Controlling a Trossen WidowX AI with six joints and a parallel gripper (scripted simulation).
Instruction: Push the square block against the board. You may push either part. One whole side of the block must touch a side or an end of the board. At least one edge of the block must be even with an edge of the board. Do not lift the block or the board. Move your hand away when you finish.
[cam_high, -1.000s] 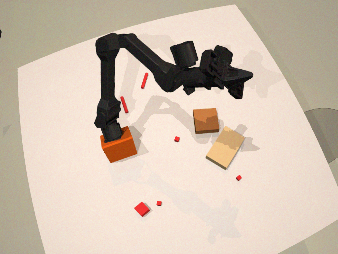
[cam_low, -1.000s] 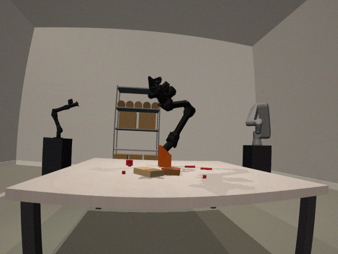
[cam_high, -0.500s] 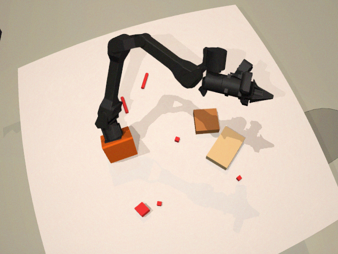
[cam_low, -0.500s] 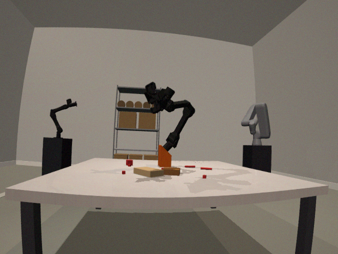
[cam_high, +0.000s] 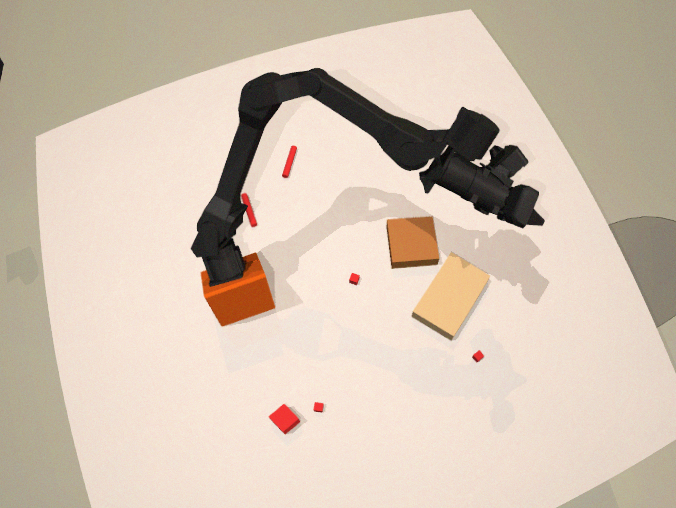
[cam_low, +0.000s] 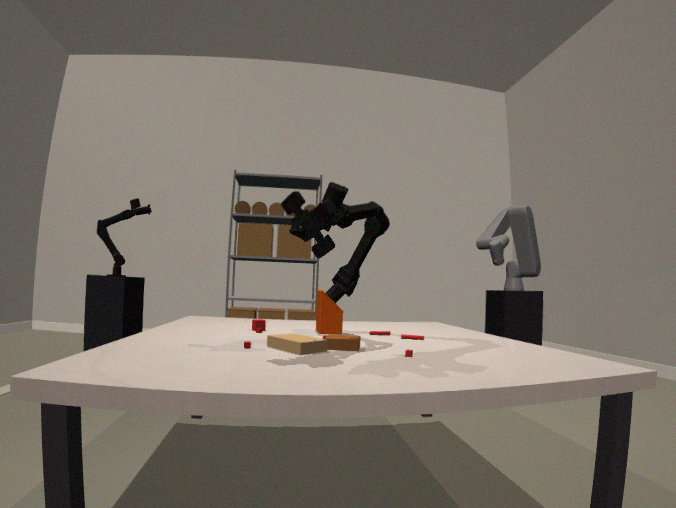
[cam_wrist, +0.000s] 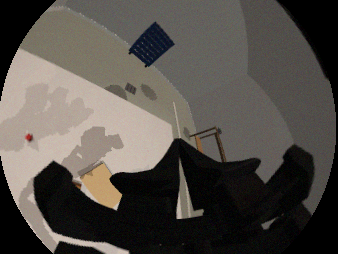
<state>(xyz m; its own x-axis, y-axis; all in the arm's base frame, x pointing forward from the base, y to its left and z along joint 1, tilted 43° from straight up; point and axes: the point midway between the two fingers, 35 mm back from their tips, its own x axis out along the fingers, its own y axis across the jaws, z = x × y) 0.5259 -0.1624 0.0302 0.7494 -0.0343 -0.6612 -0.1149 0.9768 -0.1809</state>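
Right now the square brown block is 16 cm behind my gripper tip, 15 cm to the left of it and 30 cm below it. Also, from my gripper tip: red square: 49 cm behind, 15 cm to the right, 29 cm below; pale tan board: 12 cm behind, 2 cm to the left, 30 cm below.
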